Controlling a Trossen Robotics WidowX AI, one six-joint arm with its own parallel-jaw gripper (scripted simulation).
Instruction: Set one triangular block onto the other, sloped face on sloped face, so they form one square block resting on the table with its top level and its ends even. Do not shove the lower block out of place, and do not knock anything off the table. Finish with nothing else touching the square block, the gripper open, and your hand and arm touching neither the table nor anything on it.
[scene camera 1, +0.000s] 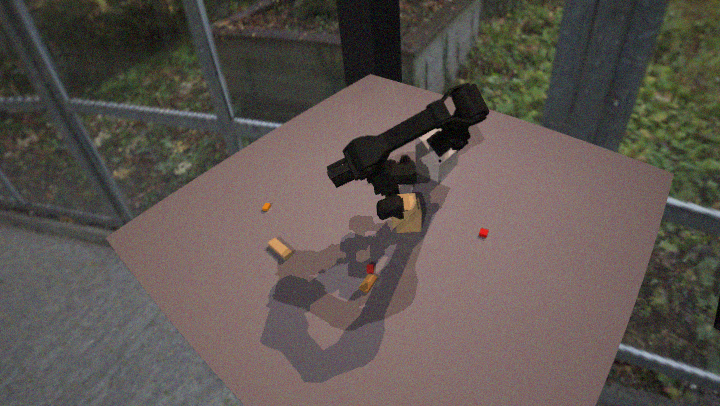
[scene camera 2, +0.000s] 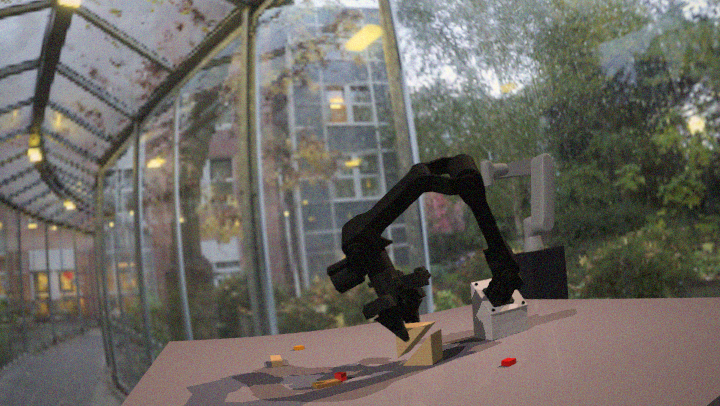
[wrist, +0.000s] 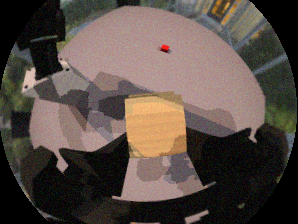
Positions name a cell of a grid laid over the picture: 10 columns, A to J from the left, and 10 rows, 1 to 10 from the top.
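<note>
A triangular block (wrist: F6) is being carried by my gripper (scene camera 2: F9), and that gripper is visible to me in scene camera 1 (scene camera 1: F6) and in the wrist view (wrist: F6) too. I also see a triangular block (scene camera 2: F9).
</note>
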